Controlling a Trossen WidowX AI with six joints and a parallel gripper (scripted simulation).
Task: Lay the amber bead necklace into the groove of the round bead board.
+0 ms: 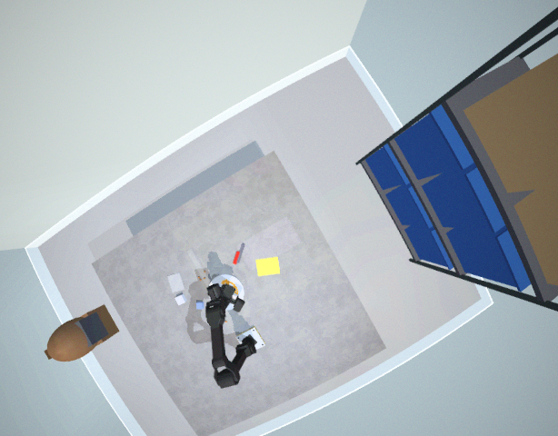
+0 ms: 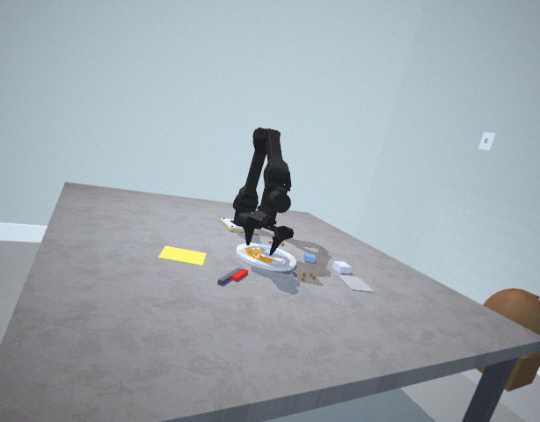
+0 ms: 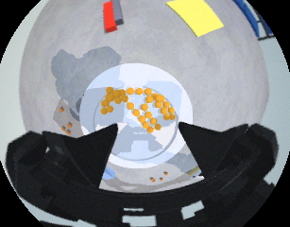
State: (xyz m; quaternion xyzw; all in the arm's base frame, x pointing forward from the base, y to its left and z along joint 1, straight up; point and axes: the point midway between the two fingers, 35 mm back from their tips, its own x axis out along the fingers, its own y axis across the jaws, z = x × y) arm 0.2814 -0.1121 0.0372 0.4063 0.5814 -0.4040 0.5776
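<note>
Right now the round white bead board is 1 cm ahead of my gripper tip, 2 cm to the left of it and 1 cm below it. Round my gripper tip: yellow sheet 3 cm behind, 25 cm to the right, 2 cm below; blue block 5 cm ahead, 19 cm to the left, 1 cm below; grey tool 12 cm ahead, 17 cm to the right, 2 cm below.
</note>
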